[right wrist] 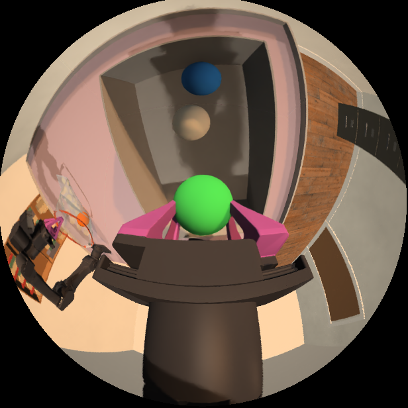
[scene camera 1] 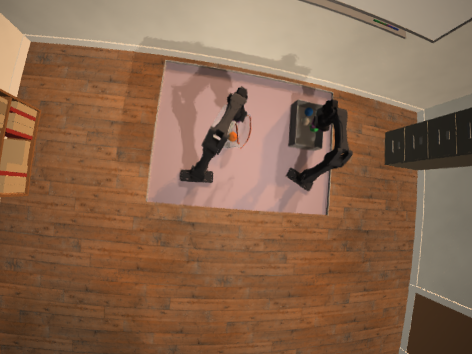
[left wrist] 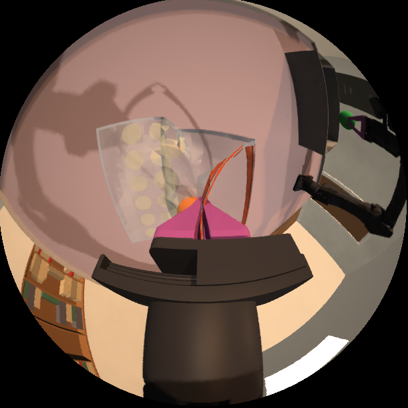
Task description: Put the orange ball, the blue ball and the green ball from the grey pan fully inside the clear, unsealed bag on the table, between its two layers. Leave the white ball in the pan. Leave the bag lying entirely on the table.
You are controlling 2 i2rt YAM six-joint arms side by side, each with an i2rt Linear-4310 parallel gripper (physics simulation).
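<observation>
The clear bag [scene camera 1: 232, 144] [left wrist: 140, 165] [right wrist: 70, 197] lies on the table with its red-edged mouth raised open. My left gripper [left wrist: 201, 201] is shut on the mouth's upper edge. The orange ball [scene camera 1: 233, 136] [left wrist: 188, 204] [right wrist: 82, 219] sits at the bag near that mouth; the fingers partly hide it in the left wrist view. My right gripper [right wrist: 202, 201] is shut on the green ball [scene camera 1: 315, 129] [left wrist: 346, 120] and holds it above the grey pan [scene camera 1: 293, 125] [left wrist: 307, 100] [right wrist: 261, 125]. The blue ball [scene camera 1: 309, 112] [right wrist: 201, 78] and white ball [right wrist: 191, 123] lie in the pan.
The pan stands at the right of the pink table [scene camera 1: 270, 185], with the bag to its left in scene camera 1. The pan's walls rise around the balls. A wall runs behind the table, and dark cabinets [scene camera 1: 430, 145] stand off to the right.
</observation>
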